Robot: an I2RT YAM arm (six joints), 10 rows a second.
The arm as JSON. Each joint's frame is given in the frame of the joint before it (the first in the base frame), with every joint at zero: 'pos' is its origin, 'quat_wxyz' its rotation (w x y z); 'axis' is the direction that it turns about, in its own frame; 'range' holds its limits. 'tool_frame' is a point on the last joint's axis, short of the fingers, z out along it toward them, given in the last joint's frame.
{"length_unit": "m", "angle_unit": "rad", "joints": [
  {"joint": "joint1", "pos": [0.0, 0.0, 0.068], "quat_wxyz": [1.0, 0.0, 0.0, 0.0], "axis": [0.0, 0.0, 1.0], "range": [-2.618, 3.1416]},
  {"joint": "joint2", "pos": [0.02, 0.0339, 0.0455], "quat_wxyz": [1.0, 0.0, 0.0, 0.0], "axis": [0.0, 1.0, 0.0], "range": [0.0, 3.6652]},
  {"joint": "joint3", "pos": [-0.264, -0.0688, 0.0], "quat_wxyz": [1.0, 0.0, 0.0, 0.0], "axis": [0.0, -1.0, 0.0], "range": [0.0, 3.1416]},
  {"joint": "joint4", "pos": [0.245, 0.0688, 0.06], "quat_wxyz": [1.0, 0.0, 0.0, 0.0], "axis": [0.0, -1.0, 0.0], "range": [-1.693, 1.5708]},
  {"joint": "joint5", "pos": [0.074, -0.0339, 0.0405], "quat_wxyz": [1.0, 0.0, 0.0, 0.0], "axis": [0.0, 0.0, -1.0], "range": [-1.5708, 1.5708]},
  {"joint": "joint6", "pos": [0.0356, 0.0, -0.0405], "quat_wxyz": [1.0, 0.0, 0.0, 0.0], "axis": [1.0, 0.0, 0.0], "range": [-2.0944, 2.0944]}
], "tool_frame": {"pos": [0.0, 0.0, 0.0], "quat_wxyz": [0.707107, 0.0, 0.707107, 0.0]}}
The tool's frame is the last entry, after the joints.
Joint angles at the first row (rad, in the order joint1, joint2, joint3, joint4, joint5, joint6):
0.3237 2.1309 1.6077 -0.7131 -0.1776 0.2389
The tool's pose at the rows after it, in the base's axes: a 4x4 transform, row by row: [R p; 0 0 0 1], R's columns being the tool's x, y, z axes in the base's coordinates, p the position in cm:
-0.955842 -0.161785 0.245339 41.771; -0.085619 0.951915 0.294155 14.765; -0.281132 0.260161 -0.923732 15.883; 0 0 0 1
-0.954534 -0.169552 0.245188 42.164; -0.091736 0.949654 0.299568 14.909; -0.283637 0.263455 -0.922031 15.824; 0 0 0 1
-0.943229 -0.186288 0.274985 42.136; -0.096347 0.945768 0.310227 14.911; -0.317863 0.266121 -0.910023 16.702; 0 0 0 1
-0.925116 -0.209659 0.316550 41.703; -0.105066 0.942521 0.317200 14.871; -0.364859 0.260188 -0.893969 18.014; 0 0 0 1
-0.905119 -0.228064 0.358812 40.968; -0.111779 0.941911 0.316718 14.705; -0.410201 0.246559 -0.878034 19.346; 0 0 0 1
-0.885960 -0.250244 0.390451 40.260; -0.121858 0.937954 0.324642 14.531; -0.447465 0.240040 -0.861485 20.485; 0 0 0 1
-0.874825 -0.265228 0.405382 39.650; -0.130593 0.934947 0.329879 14.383; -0.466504 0.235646 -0.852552 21.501; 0 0 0 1
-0.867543 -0.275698 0.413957 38.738; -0.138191 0.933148 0.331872 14.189; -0.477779 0.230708 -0.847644 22.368; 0 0 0 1
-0.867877 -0.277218 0.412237 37.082; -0.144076 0.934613 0.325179 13.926; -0.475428 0.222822 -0.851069 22.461; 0 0 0 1
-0.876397 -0.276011 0.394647 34.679; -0.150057 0.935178 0.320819 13.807; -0.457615 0.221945 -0.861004 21.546; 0 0 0 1
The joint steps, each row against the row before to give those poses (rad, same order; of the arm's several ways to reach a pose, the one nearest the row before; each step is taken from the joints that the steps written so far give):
-0.0001 0.0220 0.0134 0.0135 -0.0246 -0.0095
-0.0001 0.0159 0.0227 -0.0047 -0.0054 -0.0064
0.0002 -0.0225 -0.0054 0.0175 -0.0006 -0.0081
0.0028 -0.0452 -0.0250 0.0258 0.0080 -0.0123
0.0031 -0.0558 -0.0383 0.0268 0.0156 -0.0110
0.0018 -0.0494 -0.0338 0.0218 0.0037 -0.0148
0.0015 -0.0375 -0.0163 -0.0026 0.0006 -0.0110
0.0029 -0.0445 -0.0288 -0.0050 0.0025 -0.0072
0.0084 -0.0613 -0.0765 0.0113 0.0100 0.0016
0.0195 -0.0716 -0.1233 0.0337 0.0077 0.0144

